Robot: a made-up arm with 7 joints. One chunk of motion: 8 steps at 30 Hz.
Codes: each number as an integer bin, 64 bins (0 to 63) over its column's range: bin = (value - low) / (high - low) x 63, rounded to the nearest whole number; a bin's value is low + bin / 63 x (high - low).
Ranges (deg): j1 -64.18..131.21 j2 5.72..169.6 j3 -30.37..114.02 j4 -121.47..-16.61 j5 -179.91..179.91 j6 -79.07..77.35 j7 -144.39..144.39
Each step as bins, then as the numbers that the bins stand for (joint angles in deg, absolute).
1 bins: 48 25 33 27 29 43 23
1 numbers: 84.69 70.75 45.26 -76.53 -14.28 27.69 -38.96
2 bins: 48 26 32 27 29 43 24
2 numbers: 84.69 73.35 42.97 -76.53 -14.28 27.69 -34.38
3 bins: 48 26 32 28 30 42 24
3 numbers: 84.69 73.35 42.97 -74.87 -8.57 25.21 -34.38
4 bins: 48 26 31 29 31 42 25
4 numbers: 84.69 73.35 40.68 -73.20 -2.86 25.21 -29.79
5 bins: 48 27 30 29 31 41 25
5 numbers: 84.69 75.95 38.39 -73.20 -2.86 22.73 -29.79
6 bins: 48 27 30 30 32 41 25
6 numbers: 84.69 75.95 38.39 -71.54 2.86 22.73 -29.79
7 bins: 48 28 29 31 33 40 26
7 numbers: 84.69 78.56 36.10 -69.87 8.57 20.24 -25.21
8 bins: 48 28 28 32 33 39 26
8 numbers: 84.69 78.56 33.80 -68.21 8.57 17.76 -25.21
